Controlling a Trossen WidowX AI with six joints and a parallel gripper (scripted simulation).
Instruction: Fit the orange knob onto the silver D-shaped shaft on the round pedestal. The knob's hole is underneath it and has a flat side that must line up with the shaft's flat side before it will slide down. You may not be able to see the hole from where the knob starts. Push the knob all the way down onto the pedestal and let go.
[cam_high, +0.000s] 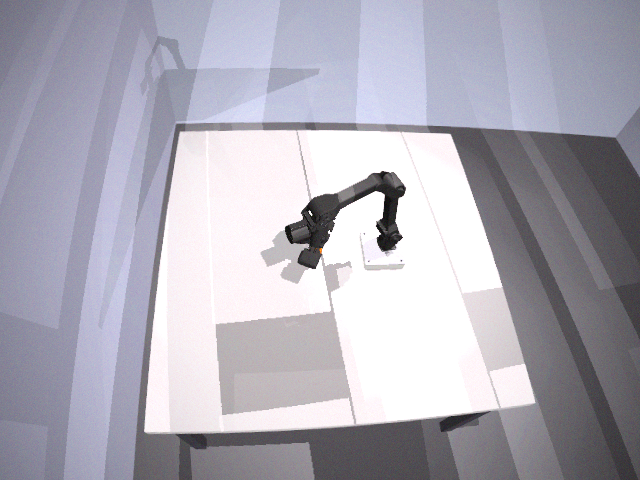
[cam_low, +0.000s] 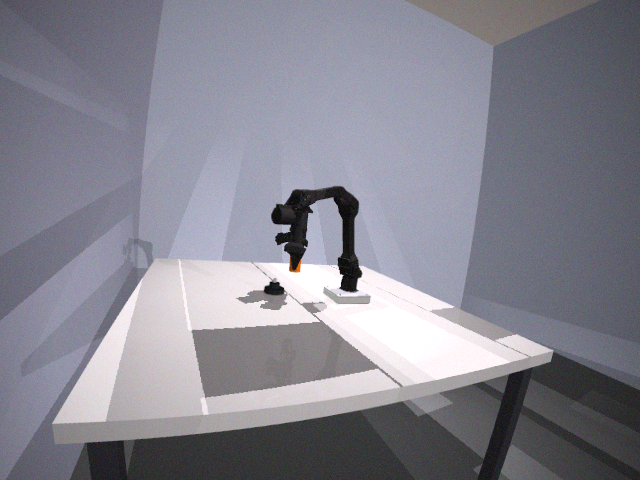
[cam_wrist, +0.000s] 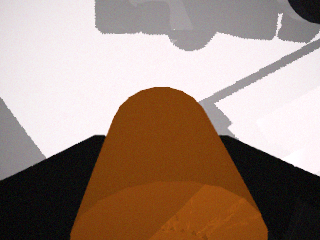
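The pedestal is 18 cm to the right of my gripper tip and 11 cm below it. Also, from my gripper tip: orange knob (3 cm above).
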